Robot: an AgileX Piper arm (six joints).
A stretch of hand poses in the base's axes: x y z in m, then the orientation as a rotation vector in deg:
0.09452, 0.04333, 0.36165, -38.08, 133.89, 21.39
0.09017, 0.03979, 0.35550, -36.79, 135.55, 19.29
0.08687, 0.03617, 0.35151, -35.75, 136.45, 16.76
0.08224, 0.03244, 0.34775, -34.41, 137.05, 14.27
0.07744, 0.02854, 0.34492, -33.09, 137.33, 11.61
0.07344, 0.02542, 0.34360, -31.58, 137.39, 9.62
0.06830, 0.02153, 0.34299, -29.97, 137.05, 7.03
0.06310, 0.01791, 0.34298, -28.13, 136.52, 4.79
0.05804, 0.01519, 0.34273, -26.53, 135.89, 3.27
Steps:
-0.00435, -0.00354, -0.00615, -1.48, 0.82, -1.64
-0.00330, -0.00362, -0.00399, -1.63, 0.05, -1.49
-0.00463, -0.00373, -0.00376, -1.44, -0.21, -1.66
-0.00480, -0.00390, -0.00283, -1.49, -0.51, -1.65
-0.00400, -0.00312, -0.00132, -0.94, -0.55, -1.59
-0.00514, -0.00389, -0.00061, -1.26, -1.03, -1.78
-0.00520, -0.00362, -0.00001, -0.93, -1.14, -1.84
-0.00506, -0.00272, -0.00025, -0.49, -1.05, -1.48

